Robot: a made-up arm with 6 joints. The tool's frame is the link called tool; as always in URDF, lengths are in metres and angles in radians. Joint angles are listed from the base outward.
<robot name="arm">
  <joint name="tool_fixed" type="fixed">
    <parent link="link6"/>
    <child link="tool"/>
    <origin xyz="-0.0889 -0.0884 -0.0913" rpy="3.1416 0 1.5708"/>
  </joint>
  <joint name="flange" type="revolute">
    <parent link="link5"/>
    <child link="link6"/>
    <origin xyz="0.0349 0.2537 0.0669" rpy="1.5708 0 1.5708"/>
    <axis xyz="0 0 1"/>
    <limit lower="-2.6" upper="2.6"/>
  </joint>
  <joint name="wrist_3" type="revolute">
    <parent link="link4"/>
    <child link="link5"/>
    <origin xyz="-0.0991 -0.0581 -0.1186" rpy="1.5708 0 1.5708"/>
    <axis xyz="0 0 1"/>
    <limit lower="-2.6" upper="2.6"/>
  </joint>
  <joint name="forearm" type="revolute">
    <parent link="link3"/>
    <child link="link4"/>
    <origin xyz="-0.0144 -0.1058 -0.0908" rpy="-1.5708 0 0"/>
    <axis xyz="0 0 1"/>
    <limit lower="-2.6" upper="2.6"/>
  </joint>
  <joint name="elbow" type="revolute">
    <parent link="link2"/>
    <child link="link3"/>
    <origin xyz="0.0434 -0.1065 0.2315" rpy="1.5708 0 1.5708"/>
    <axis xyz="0 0 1"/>
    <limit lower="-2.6" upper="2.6"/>
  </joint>
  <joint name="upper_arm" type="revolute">
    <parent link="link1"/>
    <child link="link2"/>
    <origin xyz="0.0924 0.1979 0.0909" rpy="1.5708 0 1.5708"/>
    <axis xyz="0 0 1"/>
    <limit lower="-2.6" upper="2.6"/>
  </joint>
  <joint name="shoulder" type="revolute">
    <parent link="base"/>
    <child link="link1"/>
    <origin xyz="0 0 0.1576" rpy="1.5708 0 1.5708"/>
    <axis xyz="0 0 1"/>
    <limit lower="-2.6" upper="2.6"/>
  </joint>
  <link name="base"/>
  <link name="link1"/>
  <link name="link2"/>
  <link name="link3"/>
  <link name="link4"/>
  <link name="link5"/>
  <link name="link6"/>
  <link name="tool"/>
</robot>
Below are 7 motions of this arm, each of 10 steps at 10 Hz.
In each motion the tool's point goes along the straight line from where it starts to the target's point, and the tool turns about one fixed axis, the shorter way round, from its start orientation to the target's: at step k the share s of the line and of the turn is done. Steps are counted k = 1, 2, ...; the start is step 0. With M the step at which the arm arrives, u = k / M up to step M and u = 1 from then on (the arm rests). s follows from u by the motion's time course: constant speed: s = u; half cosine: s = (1 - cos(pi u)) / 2; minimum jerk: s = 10 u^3 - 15 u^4 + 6 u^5.
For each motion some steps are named. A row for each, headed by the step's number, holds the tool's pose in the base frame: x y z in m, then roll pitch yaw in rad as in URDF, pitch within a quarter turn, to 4 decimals.
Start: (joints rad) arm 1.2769 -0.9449 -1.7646 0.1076 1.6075 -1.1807
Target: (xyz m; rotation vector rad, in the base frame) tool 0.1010 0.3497 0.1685 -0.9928 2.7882 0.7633
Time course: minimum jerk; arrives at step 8
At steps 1, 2, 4, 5, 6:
1: -0.2492 0.1403 0.4836 1.6392 0.3273 -2.5473
2: -0.2181 0.1589 0.4556 1.7335 0.3217 -2.5407
4: -0.0770 0.2433 0.3286 2.1578 0.2896 -2.5188
5: 0.0031 0.2911 0.2566 2.3962 0.2684 -2.5133
6: 0.0642 0.3277 0.2017 2.5772 0.2518 -2.5126

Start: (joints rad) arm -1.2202 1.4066 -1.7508 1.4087 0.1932 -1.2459
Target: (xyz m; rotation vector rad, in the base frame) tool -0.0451 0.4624 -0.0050 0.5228 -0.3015 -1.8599
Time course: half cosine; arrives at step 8
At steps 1, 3, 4, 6, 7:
1: 0.0047 0.4601 0.0930 -0.0677 -0.0495 -1.7187
3: -0.0093 0.4608 0.0655 0.0886 0.0147 -1.7717
4: -0.0192 0.4612 0.0460 0.1973 0.0648 -1.8028
6: -0.0375 0.4621 0.0099 0.3955 0.1648 -1.8458
7: -0.0431 0.4623 -0.0011 0.4561 0.1969 -1.8549

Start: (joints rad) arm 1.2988 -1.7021 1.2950 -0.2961 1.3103 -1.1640
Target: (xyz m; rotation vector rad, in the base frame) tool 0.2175 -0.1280 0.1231 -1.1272 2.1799 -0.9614
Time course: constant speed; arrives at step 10
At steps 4, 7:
4: 0.0417 -0.1856 0.3055 -1.9264 -0.1121 -2.9450
7: 0.1296 -0.1568 0.2143 -2.1116 -0.0351 -2.5308

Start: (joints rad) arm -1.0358 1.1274 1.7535 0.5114 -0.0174 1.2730
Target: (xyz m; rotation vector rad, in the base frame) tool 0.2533 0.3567 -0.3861 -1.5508 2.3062 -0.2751
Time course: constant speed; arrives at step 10
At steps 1, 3, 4, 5, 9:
1: 0.1341 0.4551 0.1181 -2.0313 0.9060 -1.2527
3: 0.1606 0.4332 0.0060 -2.2941 0.7856 -1.5008
4: 0.1738 0.4223 -0.0500 -2.3973 0.7118 -1.5963
5: 0.1871 0.4113 -0.1060 -2.4852 0.6317 -1.6763
9: 0.2401 0.3676 -0.3301 -2.7347 0.2727 -1.8897

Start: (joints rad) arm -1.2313 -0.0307 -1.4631 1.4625 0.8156 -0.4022
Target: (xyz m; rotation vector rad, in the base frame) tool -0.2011 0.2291 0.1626 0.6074 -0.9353 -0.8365
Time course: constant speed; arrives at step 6
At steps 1, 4, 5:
1: -0.1743 0.2655 0.1205 0.7947 -0.1098 -1.2150
4: -0.1904 0.2437 0.1457 0.9249 -0.3200 -1.1909
5: -0.1957 0.2364 0.1542 0.9693 -0.3906 -1.1891

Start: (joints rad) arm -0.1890 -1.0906 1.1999 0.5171 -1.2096 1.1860
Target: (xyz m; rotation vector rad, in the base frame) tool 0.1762 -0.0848 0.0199 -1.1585 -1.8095 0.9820
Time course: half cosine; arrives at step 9
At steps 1, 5, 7, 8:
1: 0.1642 0.0684 0.1480 -2.6031 -0.6953 1.8817
5: 0.1711 -0.0195 0.0745 -2.2450 -0.4048 1.8409
7: 0.1748 -0.0663 0.0353 -2.0746 -0.2502 1.8647
8: 0.1758 -0.0800 0.0239 -2.0252 -0.2058 1.8765

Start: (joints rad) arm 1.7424 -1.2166 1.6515 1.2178 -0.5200 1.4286
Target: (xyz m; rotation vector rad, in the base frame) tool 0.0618 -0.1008 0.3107 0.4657 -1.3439 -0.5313
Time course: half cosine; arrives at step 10
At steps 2, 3, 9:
2: -0.0192 -0.0800 0.3474 0.4639 -0.4939 -1.2755
3: -0.0093 -0.0825 0.3429 0.5520 -0.5434 -1.2612
9: 0.0596 -0.1002 0.3117 1.2688 -0.8884 -1.3324

